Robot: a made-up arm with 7 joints.
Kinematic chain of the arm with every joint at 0, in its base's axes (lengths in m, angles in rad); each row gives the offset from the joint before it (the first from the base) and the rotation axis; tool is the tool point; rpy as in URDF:
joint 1: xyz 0 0 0.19 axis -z
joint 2: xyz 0 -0.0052 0.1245 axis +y
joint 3: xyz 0 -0.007 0.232 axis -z
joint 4: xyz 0 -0.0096 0.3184 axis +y
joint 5: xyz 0 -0.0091 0.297 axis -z
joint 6: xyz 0 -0.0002 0.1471 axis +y
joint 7: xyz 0 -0.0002 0.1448 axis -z
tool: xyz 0 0 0 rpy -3.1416 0 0
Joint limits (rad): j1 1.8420..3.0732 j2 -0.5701..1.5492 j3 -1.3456..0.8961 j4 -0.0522..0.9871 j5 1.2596..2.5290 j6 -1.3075..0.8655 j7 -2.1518..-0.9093
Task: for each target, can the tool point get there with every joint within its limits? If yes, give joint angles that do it. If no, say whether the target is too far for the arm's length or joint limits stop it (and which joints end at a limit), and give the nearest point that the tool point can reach.
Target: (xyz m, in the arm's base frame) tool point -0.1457 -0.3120 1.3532
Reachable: yes | joints 2.2287 0.0570 -0.2538 0.4725 2.2573 -0.3079 -1.5537
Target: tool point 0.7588 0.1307 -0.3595
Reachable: no: joint limits stop it (at a limit: joint 1, joint 2, joint 4, joint 5, joint 6) | nearest point 0.1224 -0.7891 0.0086 | short by 1.177 m
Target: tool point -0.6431 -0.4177 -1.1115
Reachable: no: too far | nearest point -0.6853 -0.4451 -0.1759 | short by 0.937 m
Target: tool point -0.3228 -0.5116 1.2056
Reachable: yes | joints 2.2495 0.4849 0.1568 0.1976 1.5601 -0.9523 -1.6334
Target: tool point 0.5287 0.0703 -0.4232
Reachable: no: joint limits stop it (at a limit: joint 1, joint 2, joint 4, joint 5, joint 6) | nearest point 0.0486 -0.7700 -0.0567 | short by 1.035 m
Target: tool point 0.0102 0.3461 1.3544
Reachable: yes | joints 2.3791 -0.3981 0.6491 0.5193 1.6826 0.4223 -1.4735
